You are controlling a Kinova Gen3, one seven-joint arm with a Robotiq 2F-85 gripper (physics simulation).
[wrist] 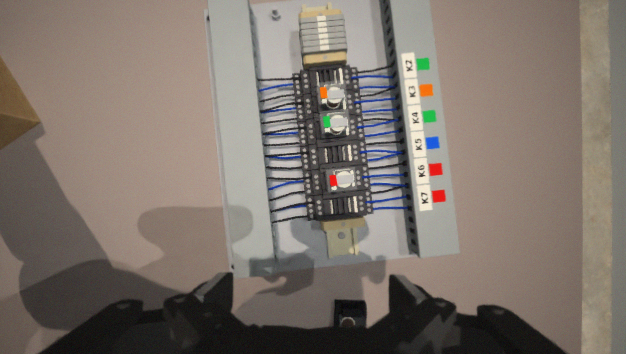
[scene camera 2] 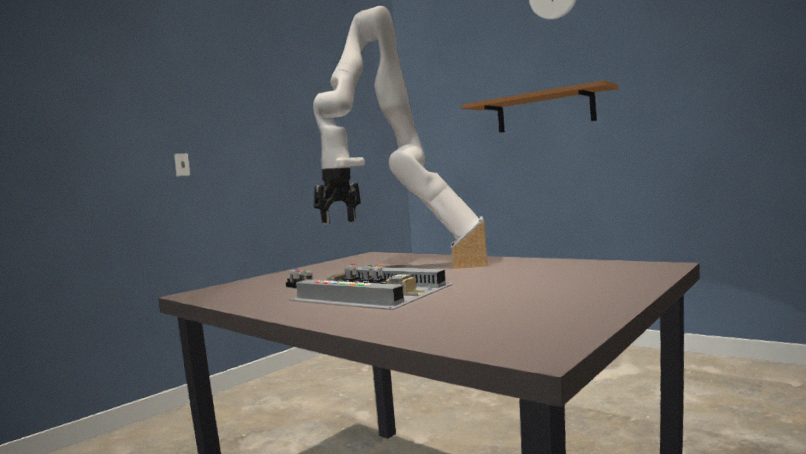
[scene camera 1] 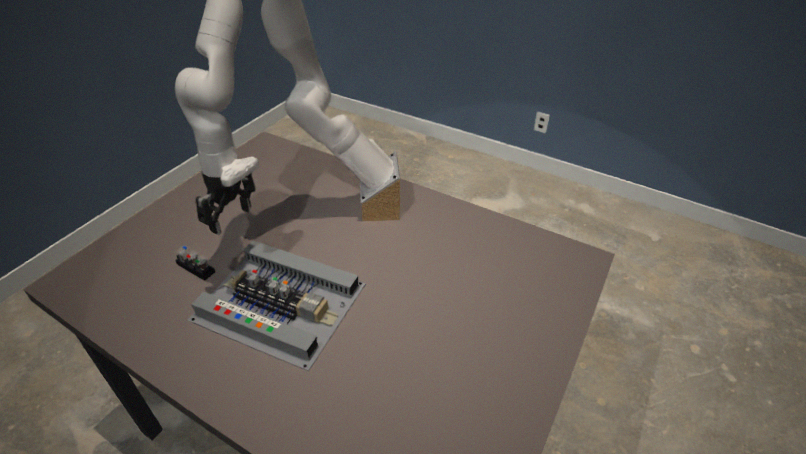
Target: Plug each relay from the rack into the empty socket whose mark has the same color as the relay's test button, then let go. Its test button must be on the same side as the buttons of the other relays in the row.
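Frame: origin at the arm's base, x ahead, y left, z up, level; metres.
Seen in the pictures: gripper, fingertip midpoint: [wrist: 310, 291] [scene camera 2: 339, 223] [scene camera 1: 232, 221]; arm's base at its link origin: [scene camera 2: 468, 229] [scene camera 1: 380, 176].
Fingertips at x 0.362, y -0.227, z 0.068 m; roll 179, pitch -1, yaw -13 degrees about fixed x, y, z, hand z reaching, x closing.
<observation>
Offsets run from my fingertips to a thing's middle. "*": to the spot under its first point. Level surfaces: height alone.
The black rack {dx +0.014, dy -0.138, dz -0.165 m} [scene camera 1: 210, 274] [scene camera 2: 290, 284] [wrist: 350, 306] stands beside the panel and holds three relays, with a blue {dx +0.006, dy -0.169, dz -0.150 m} [scene camera 1: 184, 248], a red {dx +0.014, dy -0.138, dz -0.150 m} [scene camera 1: 188, 256] and a green test button {dx +0.030, dy -0.109, dz -0.129 m} [scene camera 1: 197, 261]. In the wrist view my gripper body hides most of it. On the panel, relays with orange {dx +0.051, dy +0.138, dz -0.129 m} [wrist: 333, 95], green {dx +0.048, dy +0.110, dz -0.129 m} [wrist: 337, 123] and red buttons {dx +0.042, dy +0.055, dz -0.129 m} [wrist: 344, 179] sit at K3, K4 and K6, buttons toward the unlabelled duct. Sockets K2 {* dx +0.059, dy +0.166, dz -0.144 m} [wrist: 330, 76] (green mark), K5 {dx +0.046, dy +0.096, dz -0.157 m} [wrist: 338, 153] (blue) and K7 {* dx +0.043, dy +0.027, dz -0.144 m} [wrist: 344, 205] (red) are empty. My gripper [scene camera 1: 231, 218] [scene camera 2: 338, 220] [wrist: 310, 291] is open and empty, high above the table near the rack.
Grey wiring ducts {dx -0.047, dy +0.125, dz -0.153 m} [wrist: 240, 125] {dx +0.144, dy +0.104, dz -0.153 m} [wrist: 425, 150] stand along both long sides of the relay row. A terminal block {dx +0.059, dy +0.207, dz -0.148 m} [scene camera 1: 311, 305] [wrist: 323, 35] is at the K2 end. The arm's wooden base block [scene camera 1: 381, 203] [scene camera 2: 470, 249] stands behind the panel on the table {dz -0.177 m} [scene camera 1: 451, 338].
</observation>
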